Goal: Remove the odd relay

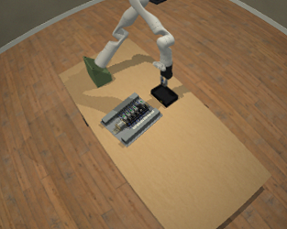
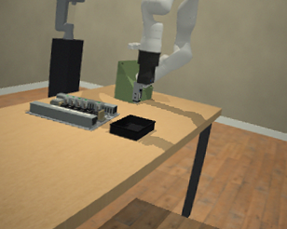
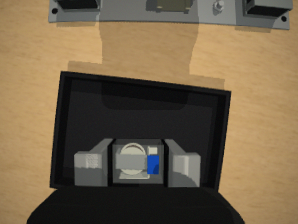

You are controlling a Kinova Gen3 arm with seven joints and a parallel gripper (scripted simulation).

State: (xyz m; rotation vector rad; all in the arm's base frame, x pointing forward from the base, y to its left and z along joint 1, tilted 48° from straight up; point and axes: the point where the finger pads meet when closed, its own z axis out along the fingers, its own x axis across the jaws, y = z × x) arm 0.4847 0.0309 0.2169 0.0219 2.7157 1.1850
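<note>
Right now the black parts tray is 13 cm below my hand. Round my hand: grey relay panel: 2 cm behind, 28 cm to the right, 12 cm below.
</note>
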